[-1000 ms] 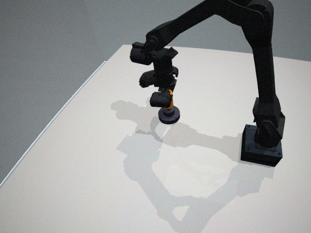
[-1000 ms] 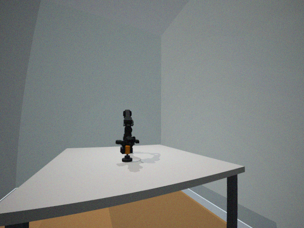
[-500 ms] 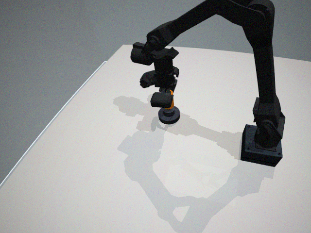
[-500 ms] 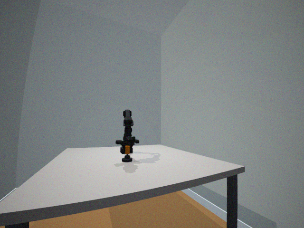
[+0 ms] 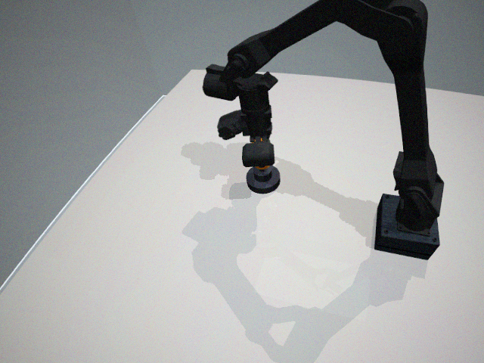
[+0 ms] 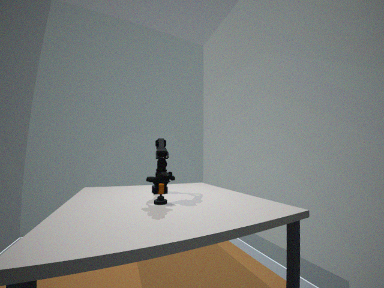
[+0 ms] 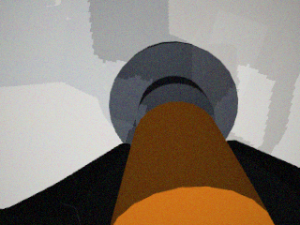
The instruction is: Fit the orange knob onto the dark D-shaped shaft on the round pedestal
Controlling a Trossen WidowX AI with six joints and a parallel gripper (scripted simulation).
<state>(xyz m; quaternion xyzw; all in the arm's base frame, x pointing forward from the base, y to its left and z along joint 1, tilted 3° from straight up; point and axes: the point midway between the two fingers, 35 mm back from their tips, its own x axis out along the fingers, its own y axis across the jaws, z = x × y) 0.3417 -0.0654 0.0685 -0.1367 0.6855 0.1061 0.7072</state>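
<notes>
The orange knob is 2 cm above my gripper tip. The rest, counted from my gripper tip: pedestal 4 cm below.
</notes>
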